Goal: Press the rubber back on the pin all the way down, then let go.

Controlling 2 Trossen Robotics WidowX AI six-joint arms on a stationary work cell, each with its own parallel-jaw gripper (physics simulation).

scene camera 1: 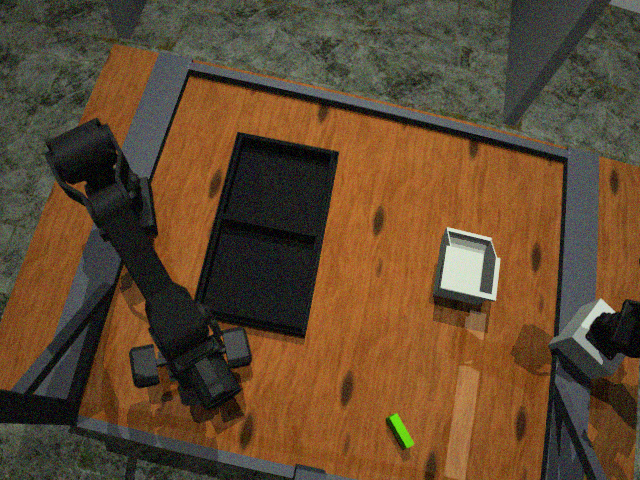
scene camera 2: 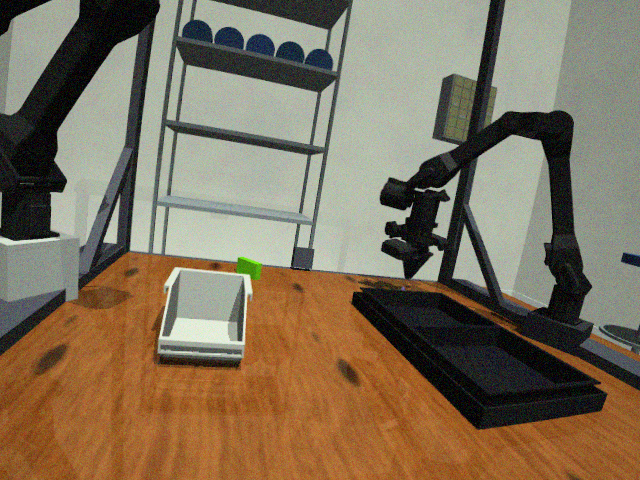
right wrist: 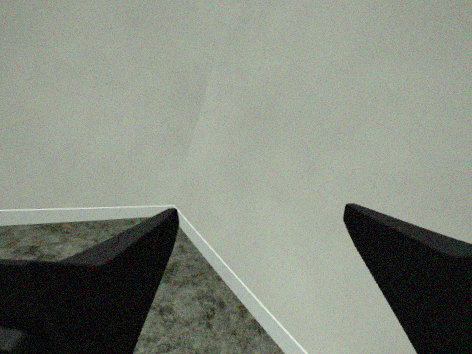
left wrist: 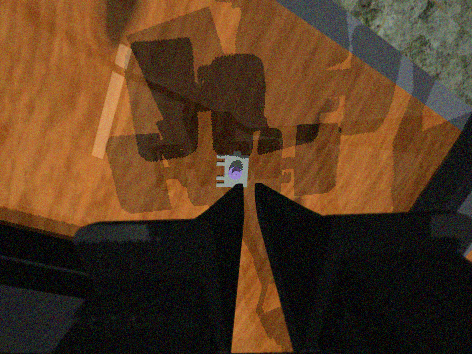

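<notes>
Black two-compartment tray, present. Left gripper shut, holding nothing; visible in scene camera 2 and the left wrist view. Right gripper open, holding nothing.
</notes>
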